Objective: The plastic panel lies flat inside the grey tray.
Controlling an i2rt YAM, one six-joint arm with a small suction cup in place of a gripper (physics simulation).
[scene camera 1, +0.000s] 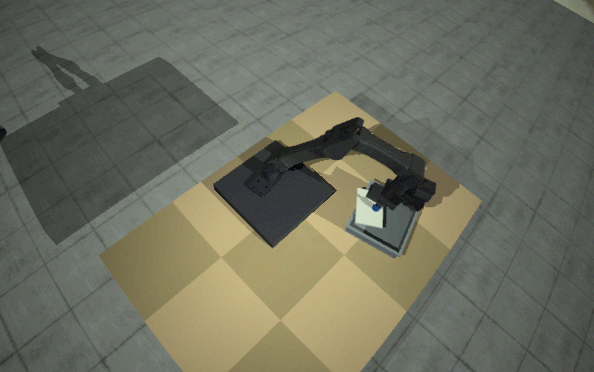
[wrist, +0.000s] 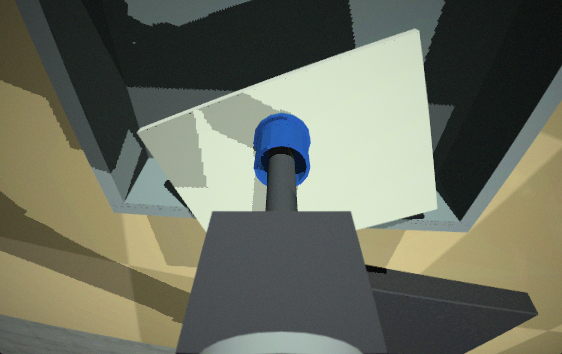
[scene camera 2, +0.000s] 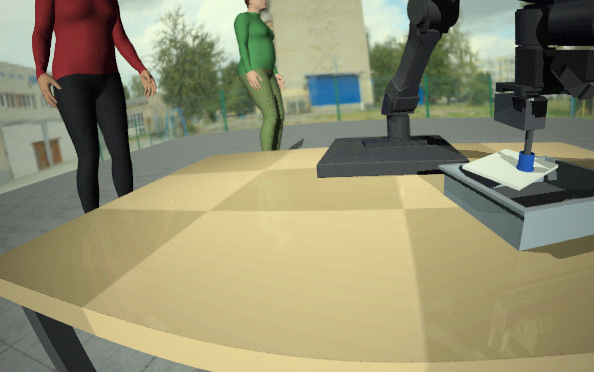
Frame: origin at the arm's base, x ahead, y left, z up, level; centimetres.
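Where they show: hand, tool point: (scene camera 1: 374, 209) (wrist: 281, 129) (scene camera 2: 524, 174); arm's base, link origin: (scene camera 1: 271, 175) (scene camera 2: 399, 142).
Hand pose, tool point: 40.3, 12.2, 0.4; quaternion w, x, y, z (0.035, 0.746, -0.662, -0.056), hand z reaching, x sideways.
Each offset is from my tool point to the centre of the thing, as dx, dy, dz. Level surfaces: height alone.
The plastic panel @(-1.9, -1.3, +1.0) (scene camera 1: 369, 217) (scene camera 2: 492, 170) (wrist: 370, 125) is a thin, pale four-sided plate. My suction cup (scene camera 1: 376, 207) (scene camera 2: 525, 162) (wrist: 282, 135), a blue cup on a dark rod, is on its top face and holds it. The panel is over the end of the grey tray @(+4.6, -0.7, -1.4) (scene camera 1: 371, 240) (scene camera 2: 555, 222) (wrist: 516, 150) nearer the arm's base, at about rim height or slightly above. It is turned relative to the tray's sides and covers part of that end's rim in the wrist view. The gap beneath it is hard to judge.
The arm's dark base plate (scene camera 1: 280, 215) (scene camera 2: 390, 162) (wrist: 450, 310) stands beside the tray on the checkered table @(dz -3.9) (scene camera 1: 280, 280) (scene camera 2: 250, 280). A person in red (scene camera 2: 82, 45) and a person in green (scene camera 2: 257, 50) stand beyond the table.
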